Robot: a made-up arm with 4 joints.
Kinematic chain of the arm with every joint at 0, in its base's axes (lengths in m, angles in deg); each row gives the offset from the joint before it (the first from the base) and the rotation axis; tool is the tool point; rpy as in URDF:
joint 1: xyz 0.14 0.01 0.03 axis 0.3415 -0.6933 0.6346
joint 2: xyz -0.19 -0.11 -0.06 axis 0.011 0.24 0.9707
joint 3: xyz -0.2 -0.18 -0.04 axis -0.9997 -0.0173 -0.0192
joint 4: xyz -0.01 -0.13 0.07 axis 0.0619 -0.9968 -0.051
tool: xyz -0.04 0.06 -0.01 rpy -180 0 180
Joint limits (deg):
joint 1: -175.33..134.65
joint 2: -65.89..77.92
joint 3: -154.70..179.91
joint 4: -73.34..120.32
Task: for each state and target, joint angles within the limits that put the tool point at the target. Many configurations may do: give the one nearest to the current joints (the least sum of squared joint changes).
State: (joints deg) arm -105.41 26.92 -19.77 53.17
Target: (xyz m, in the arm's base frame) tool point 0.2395 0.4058 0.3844
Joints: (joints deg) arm -127.11 -18.38 15.87 72.12
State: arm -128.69 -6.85 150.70 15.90
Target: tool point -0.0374 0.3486 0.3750
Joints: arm -103.77 5.01 176.03 4.29
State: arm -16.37 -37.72 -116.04 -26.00
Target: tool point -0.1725 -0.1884 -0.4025
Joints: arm 30.32 -42.54 -116.93 -29.54
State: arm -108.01 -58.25 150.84 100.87
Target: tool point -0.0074 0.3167 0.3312
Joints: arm -99.15 -8.53 143.43 91.84
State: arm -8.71 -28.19 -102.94 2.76
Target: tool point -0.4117 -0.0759 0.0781
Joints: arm -33.07 -10.16 -116.50 19.60
